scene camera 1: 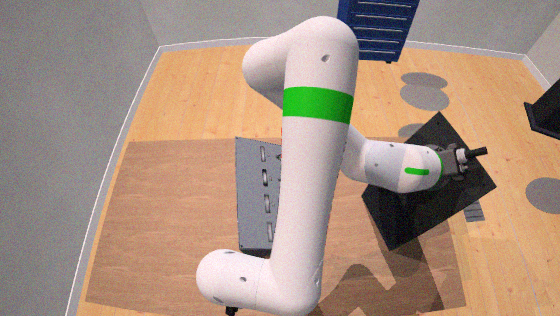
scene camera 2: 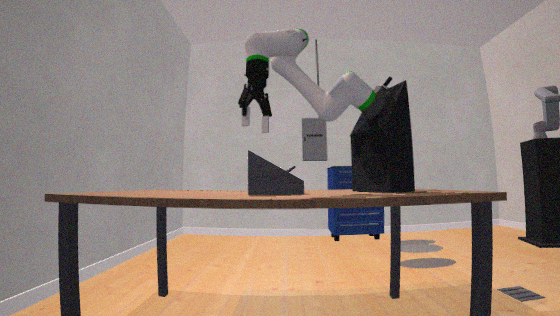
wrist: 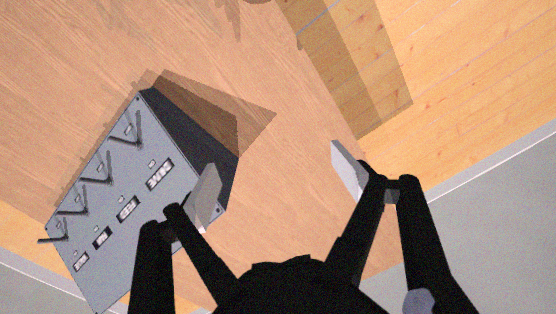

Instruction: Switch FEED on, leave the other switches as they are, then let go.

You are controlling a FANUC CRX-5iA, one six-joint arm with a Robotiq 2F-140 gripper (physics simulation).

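The grey sloped switch panel stands on the table. In the wrist view the FEED label is second from the near end, beside the DRIVE label. The FEED lever and the DRIVE lever stick out at the panel's low edge, with two more levers beyond. Their on or off positions are hard to read. In scene camera 1 the arm hides the levers. My gripper is open and empty, pointing down, high above the panel and apart from it.
The brown table carries the panel and the black arm pedestal. A blue drawer cabinet stands on the floor behind. A grey wall box hangs behind the arm. A second small robot stands at the right.
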